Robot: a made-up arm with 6 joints. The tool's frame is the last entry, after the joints.
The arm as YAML. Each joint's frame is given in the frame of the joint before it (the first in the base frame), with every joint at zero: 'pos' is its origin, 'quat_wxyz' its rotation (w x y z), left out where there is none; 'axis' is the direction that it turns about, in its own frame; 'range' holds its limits. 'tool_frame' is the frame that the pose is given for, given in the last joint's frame.
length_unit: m
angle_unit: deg
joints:
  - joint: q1
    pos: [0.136, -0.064, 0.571]
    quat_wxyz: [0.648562, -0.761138, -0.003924, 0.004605]
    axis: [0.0, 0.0, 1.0]
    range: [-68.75, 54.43]
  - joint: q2
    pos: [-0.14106, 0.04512, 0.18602]
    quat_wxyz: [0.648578, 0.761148, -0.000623, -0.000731]
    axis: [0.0, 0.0, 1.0]
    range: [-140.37, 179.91]
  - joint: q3
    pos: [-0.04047, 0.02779, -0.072]
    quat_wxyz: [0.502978, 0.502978, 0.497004, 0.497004]
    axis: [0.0, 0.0, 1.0]
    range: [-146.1, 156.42]
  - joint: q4
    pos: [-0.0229, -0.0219, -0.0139]
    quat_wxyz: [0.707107, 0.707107, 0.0, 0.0]
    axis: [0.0, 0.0, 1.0]
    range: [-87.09, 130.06]
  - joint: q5
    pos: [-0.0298, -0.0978, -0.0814]
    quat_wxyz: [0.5, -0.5, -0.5, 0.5]
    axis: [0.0, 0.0, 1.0]
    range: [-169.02, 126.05]
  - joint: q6
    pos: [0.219, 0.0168, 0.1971]
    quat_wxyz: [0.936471, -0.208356, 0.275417, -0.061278]
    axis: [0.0, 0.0, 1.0]
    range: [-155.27, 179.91]
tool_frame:
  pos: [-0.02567, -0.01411, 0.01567]
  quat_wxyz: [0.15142, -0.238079, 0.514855, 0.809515]
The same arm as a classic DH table. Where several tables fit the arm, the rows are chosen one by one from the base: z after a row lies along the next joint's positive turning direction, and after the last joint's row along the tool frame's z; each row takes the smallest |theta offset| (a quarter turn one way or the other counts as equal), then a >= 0, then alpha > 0; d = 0 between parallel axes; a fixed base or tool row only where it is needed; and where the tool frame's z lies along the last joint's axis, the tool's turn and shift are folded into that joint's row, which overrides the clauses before.
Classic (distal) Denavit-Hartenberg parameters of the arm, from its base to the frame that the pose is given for. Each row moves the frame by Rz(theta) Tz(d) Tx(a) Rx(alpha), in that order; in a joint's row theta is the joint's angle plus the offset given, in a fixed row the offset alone. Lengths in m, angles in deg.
base (fixed): theta offset 0.7  d 0.5604  a 0.1352  alpha -99.13
q1: theta offset 0  d 0.1123  a -0.1411  alpha 99.13
q2: theta offset 89.3  d -0.1174  a 0.0273  alpha 90
q3: theta offset 0  d -0.0547  a -0.0229  alpha 90
q4: theta offset -90  d -0.0595  a 0.0978  alpha 90
q5: theta offset -56.64  d 0.0012  a -0.1064  alpha 40.41
q6: theta offset 63.37  d 0.3149  a 0.0283  alpha 69.12
tool (fixed): theta offset -35.41  d -0.0079  a 0  alpha 0
Joint limits (deg, base to tool): -68.75..54.43 -140.37..179.91 -146.1..156.42 -87.09..130.06 -169.02..126.05 -155.27..179.91

